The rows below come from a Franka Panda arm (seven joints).
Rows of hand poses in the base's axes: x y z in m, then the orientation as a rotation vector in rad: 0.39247, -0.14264, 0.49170, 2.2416, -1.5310, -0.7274; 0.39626, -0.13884, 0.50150, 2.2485, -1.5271, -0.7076; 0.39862, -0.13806, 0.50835, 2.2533, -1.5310, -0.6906; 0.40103, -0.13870, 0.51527, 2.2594, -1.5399, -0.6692; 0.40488, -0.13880, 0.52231, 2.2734, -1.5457, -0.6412; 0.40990, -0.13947, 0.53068, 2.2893, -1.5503, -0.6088; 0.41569, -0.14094, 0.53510, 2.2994, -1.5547, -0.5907; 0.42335, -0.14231, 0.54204, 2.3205, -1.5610, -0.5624; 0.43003, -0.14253, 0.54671, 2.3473, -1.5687, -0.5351; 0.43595, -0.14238, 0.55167, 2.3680, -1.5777, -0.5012; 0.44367, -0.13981, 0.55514, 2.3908, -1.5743, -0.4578; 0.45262, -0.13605, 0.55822, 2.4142, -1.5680, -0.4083; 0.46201, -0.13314, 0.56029, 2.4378, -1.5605, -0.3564; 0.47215, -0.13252, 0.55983, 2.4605, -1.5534, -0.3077; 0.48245, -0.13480, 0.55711, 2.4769, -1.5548, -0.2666; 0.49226, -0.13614, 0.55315, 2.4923, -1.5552, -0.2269; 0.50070, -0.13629, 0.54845, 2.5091, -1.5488, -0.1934; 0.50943, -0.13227, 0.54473, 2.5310, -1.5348, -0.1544; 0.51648, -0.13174, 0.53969, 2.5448, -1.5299, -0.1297; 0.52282, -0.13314, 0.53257, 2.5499, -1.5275, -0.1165
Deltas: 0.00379, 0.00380, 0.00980, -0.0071, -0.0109, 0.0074; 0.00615, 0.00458, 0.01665, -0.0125, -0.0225, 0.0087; 0.00856, 0.00394, 0.02357, -0.0182, -0.0386, 0.0075; 0.01241, 0.00384, 0.03061, -0.0225, -0.0609, 0.0109; 0.01743, 0.00317, 0.03898, -0.0278, -0.0859, 0.0162; 0.02322, 0.00170, 0.04340, -0.0293, -0.1012, 0.0181; 0.03088, 0.00033, 0.05034, -0.0279, -0.1280, 0.0222; 0.03756, 0.00011, 0.05501, -0.0213, -0.1579, 0.0261; 0.04348, 0.00026, 0.05997, -0.0216, -0.1881, 0.0290; 0.05120, 0.00283, 0.06344, -0.0273, -0.2195, 0.0418; 0.06015, 0.00659, 0.06652, -0.0355, -0.2535, 0.0573; 0.06954, 0.00950, 0.06859, -0.0441, -0.2887, 0.0736; 0.07968, 0.01012, 0.06813, -0.0509, -0.3224, 0.0888; 0.08998, 0.00784, 0.06541, -0.0565, -0.3520, 0.0960; 0.09979, 0.00650, 0.06145, -0.0619, -0.3803, 0.1033; 0.10823, 0.00635, 0.05675, -0.0647, -0.4041, 0.1144; 0.11696, 0.01037, 0.05303, -0.0672, -0.4312, 0.1318; 0.12401, 0.01090, 0.04799, -0.0676, -0.4496, 0.1400; 0.13035, 0.00950, 0.04087, -0.0695, -0.4584, 0.1439
